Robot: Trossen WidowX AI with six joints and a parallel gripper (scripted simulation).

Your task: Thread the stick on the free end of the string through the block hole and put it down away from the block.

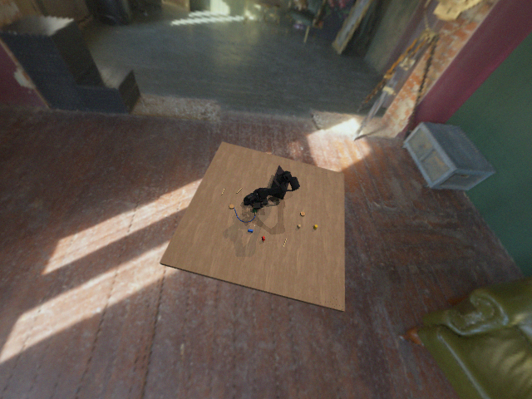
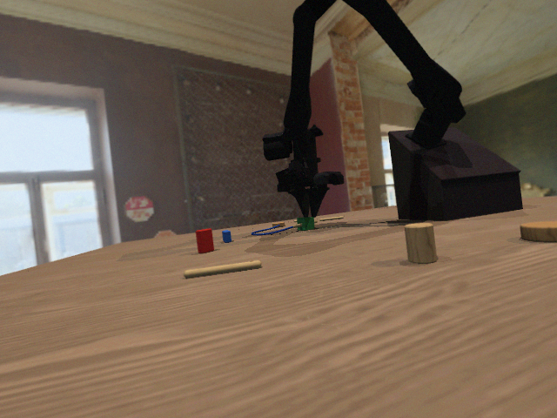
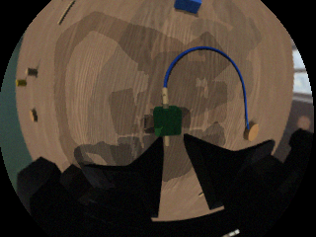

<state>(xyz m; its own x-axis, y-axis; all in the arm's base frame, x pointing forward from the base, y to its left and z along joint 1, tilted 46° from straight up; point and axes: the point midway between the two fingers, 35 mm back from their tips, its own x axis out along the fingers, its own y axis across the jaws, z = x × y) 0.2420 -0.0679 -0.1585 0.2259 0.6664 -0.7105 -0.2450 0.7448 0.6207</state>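
My gripper tip is 20 mm short of the green block, 10 mm to the right of it and 10 mm above it. From my gripper tip the other things lie so: blue block: 210 mm ahead, 10 mm below; round wooden button: 180 mm to the right, 20 mm below, 20 mm ahead; red block: 260 mm ahead, 110 mm to the left, 10 mm below.
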